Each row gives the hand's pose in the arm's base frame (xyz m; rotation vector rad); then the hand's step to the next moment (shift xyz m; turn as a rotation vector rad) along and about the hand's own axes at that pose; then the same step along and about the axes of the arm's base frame.
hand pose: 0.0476 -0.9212 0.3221 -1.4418 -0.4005 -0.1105
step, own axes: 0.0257 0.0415 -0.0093 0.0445 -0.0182 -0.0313
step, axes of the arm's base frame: 0.0387 0.0008 -0.0312 0.0419 -0.0257 0.0295
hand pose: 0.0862 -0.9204 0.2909 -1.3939 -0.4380 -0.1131
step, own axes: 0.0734 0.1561 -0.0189 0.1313 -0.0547 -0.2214
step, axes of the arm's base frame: 0.1232 0.0237 -0.1199 0.1533 -0.2008 0.0738
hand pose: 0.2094 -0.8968 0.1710 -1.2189 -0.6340 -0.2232
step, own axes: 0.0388 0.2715 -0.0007 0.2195 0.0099 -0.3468
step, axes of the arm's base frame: 0.1635 0.1006 -0.1959 0.2976 -0.2789 0.0468
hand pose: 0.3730 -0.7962 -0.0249 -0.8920 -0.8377 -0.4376
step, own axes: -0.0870 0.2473 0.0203 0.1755 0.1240 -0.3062
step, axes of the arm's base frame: 0.0978 0.1582 -0.1859 0.3263 -0.1803 -0.0311
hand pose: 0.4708 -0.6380 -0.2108 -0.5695 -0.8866 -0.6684
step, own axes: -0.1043 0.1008 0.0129 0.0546 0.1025 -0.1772
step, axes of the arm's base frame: 0.0190 0.1056 -0.0985 0.1897 -0.0705 -0.0628
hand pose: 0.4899 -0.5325 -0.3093 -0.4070 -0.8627 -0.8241
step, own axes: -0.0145 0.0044 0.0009 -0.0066 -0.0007 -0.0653
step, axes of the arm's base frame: -0.0025 0.0101 -0.0110 0.0299 -0.0377 -0.0446
